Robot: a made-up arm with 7 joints.
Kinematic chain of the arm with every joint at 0, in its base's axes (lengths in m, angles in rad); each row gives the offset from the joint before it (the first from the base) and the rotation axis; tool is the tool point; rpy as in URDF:
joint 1: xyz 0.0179 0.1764 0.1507 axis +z
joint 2: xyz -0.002 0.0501 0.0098 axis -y
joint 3: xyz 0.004 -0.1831 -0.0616 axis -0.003 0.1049 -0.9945
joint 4: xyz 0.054 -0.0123 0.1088 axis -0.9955 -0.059 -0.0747
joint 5: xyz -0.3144 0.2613 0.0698 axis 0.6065 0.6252 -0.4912
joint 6: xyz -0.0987 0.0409 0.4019 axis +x
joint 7: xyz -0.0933 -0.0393 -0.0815 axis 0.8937 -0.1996 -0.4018
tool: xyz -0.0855 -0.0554 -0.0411 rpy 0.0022 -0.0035 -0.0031
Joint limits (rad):
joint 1: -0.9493..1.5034
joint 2: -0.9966..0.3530
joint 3: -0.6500..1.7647
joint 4: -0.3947..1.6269
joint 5: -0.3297..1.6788
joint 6: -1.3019..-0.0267
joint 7: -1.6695..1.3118
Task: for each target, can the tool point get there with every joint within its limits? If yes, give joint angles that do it. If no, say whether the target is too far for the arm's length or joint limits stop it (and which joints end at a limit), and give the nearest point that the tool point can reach.
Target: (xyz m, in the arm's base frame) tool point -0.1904 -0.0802 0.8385
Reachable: yes | joints -0.0331 -0.5994 -0.3493 -0.2175 -0.0577 -0.8388 0.7225
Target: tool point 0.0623 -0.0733 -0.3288
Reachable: no: joint limits stop it (at a limit: joint 1, joint 2, joint 3, joint 4, joint 6, joint 7) | nearest point 0.1240 -0.0673 -0.3301 | short by 0.062 m
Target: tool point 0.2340 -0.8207 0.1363
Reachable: no: joint limits stop it (at a limit: joint 1, joint 2, joint 3, joint 5, joint 6) | nearest point 0.1352 -0.6717 0.2013 | short by 0.190 m
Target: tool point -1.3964 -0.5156 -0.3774
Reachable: no: too far | nearest point -0.7041 -0.1769 -0.0760 | short by 0.828 m
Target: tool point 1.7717 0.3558 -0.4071
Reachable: no: too far | nearest point 0.7859 0.2550 -0.0725 | short by 1.046 m
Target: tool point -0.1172 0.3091 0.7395
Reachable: yes | joints 0.6458 -0.2202 0.7512 0.2408 0.8619 -1.0685 -0.1024
